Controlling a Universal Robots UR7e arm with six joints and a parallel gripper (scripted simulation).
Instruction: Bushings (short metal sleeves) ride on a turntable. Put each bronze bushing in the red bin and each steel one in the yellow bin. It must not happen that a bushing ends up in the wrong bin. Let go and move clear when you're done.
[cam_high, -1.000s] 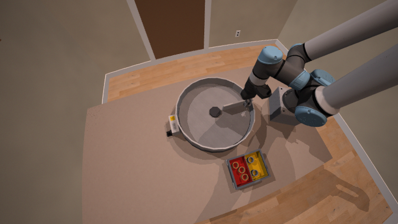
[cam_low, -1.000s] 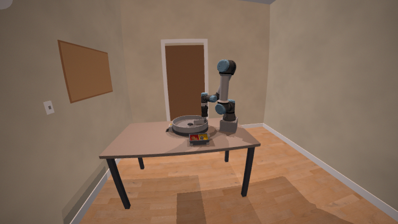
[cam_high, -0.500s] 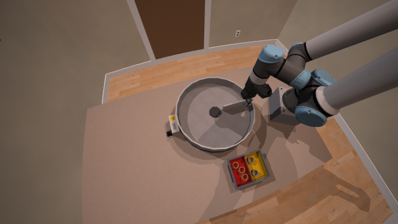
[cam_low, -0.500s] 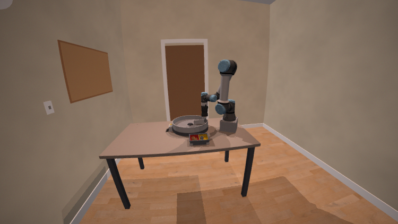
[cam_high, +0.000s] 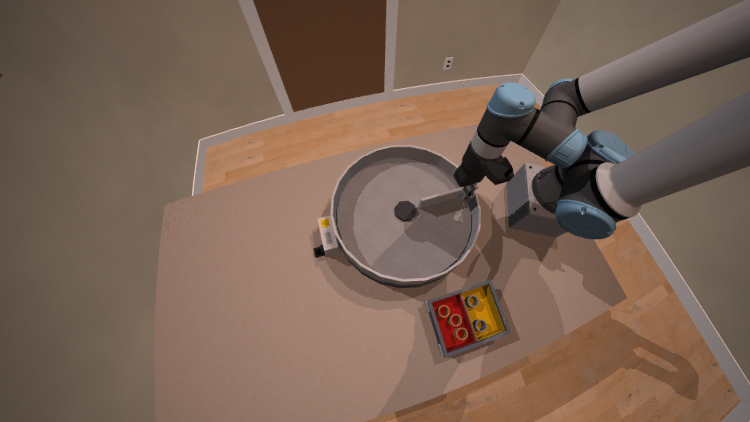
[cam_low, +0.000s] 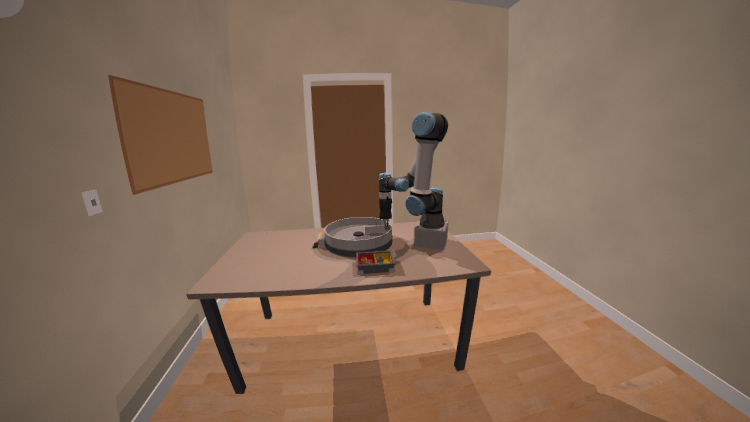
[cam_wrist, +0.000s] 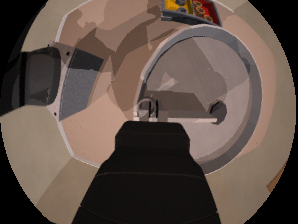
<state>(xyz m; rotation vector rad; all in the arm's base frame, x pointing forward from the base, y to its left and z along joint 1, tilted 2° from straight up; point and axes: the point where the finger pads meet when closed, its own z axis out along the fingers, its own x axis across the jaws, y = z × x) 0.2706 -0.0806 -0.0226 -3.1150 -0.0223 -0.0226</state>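
Right now my hand is 11 cm short of the red bin, 31 cm to the right of it and 8 cm above it. Also, from my hand: turntable 18 cm ahead, 2 cm to the right, 5 cm below.
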